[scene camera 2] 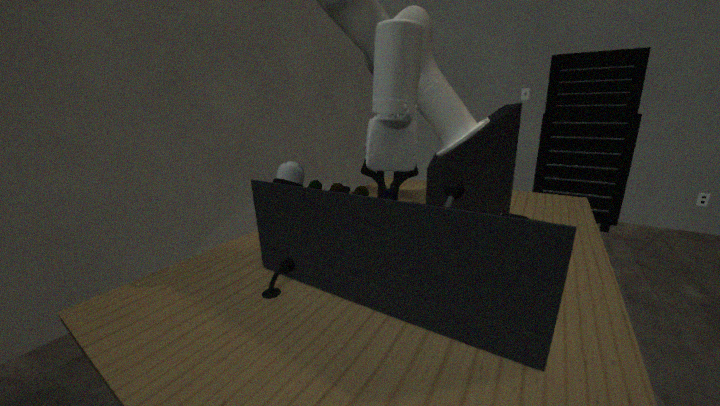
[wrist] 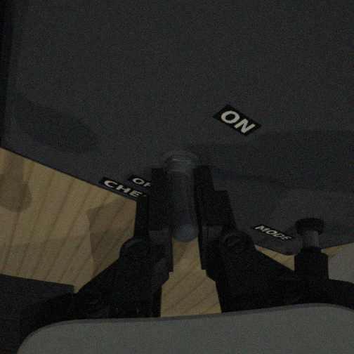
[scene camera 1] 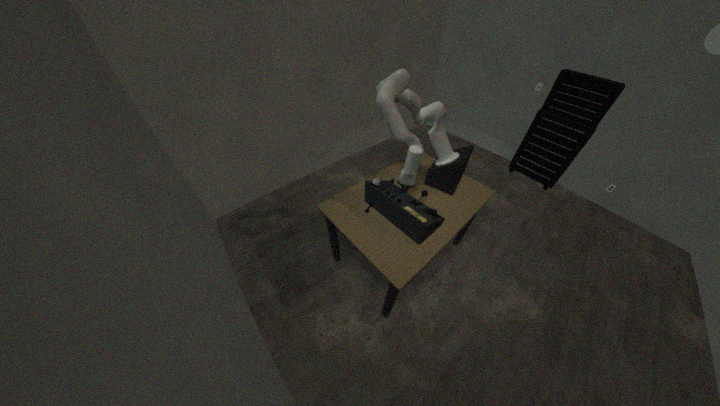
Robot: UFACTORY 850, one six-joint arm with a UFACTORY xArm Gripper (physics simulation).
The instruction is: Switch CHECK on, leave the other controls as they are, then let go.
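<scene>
The CHECK switch is a grey metal lever (wrist: 184, 210) on the dark control box (scene camera 1: 398, 216) (scene camera 2: 403, 262) (wrist: 125, 65). Its tip points toward the wrist camera's lower side, away from the ON label (wrist: 237, 121). The OFF label (wrist: 138, 180) and CHECK label (wrist: 119, 187) are partly hidden by the left finger. My gripper (wrist: 181, 189) (scene camera 2: 387, 193) (scene camera 1: 403, 188) is shut on the lever, with one finger on each side of it. In scene camera 2 the box's tall back panel hides the lever's base.
A black knob (wrist: 311, 240) stands near the MODE label (wrist: 272, 232). The box also bears a white dome (scene camera 1: 376, 181) (scene camera 2: 289, 172), round buttons and a black ball-topped lever (scene camera 1: 424, 193) (scene camera 2: 453, 191). A small black stalk (scene camera 2: 274, 281) rises from the wooden table (scene camera 2: 211, 332) behind the box.
</scene>
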